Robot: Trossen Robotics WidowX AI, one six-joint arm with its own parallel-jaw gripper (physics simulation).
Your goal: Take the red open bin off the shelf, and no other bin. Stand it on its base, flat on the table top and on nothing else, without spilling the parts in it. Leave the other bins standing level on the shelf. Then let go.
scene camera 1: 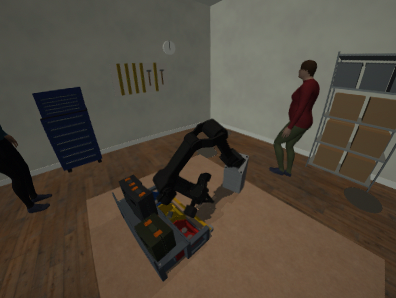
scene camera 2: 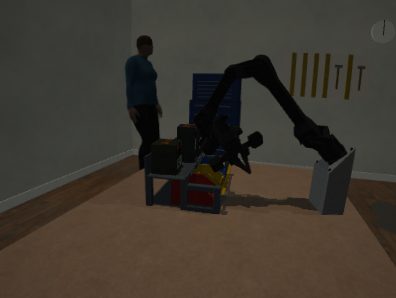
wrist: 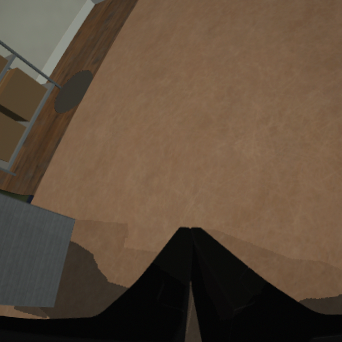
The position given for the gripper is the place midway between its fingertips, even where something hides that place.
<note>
In view: the gripper (scene camera 2: 250,173), a dark case (scene camera 1: 141,199) and a green case (scene camera 2: 166,154).
The gripper also shows in scene camera 1 (scene camera 1: 213,202) and in the wrist view (wrist: 188,237). The wrist view does not show the dark case: it is out of frame. The wrist view does not show the green case: it is out of frame.
</note>
